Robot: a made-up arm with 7 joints.
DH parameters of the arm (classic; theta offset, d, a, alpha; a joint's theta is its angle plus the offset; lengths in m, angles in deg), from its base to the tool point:
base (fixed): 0 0.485 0.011 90
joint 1: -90 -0.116 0.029 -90
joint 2: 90 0.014 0.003 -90
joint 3: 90 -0.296 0.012 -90
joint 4: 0 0.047 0.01 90
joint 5: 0 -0.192 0 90
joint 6: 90 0.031 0.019 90
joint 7: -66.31 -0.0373 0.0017 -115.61
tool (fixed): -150.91 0.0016 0 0
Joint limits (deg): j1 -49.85..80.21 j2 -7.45..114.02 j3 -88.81..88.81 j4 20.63..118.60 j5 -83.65..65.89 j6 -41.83..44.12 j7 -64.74..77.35
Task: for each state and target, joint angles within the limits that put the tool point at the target. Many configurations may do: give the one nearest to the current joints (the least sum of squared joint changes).
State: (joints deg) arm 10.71 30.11 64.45 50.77 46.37 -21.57 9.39
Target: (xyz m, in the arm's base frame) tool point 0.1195 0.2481 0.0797
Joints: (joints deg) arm 5.07 5.06 62.16 56.04 44.59 -24.62 9.38
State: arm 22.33 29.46 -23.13 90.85 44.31 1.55 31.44
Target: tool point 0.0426 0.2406 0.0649
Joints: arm -14.10 27.45 -29.16 62.22 52.92 1.86 31.70
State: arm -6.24 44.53 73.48 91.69 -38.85 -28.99 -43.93
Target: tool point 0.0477 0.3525 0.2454
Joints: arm -14.82 26.10 71.21 87.42 -38.59 -31.14 -43.83
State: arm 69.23 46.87 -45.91 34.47 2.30 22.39 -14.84
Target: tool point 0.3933 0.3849 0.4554
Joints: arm 71.63 50.92 -44.77 37.29 2.45 20.97 -14.77
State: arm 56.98 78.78 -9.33 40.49 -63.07 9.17 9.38
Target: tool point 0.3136 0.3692 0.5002
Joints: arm 60.72 64.50 -11.87 68.52 -60.36 6.70 9.70
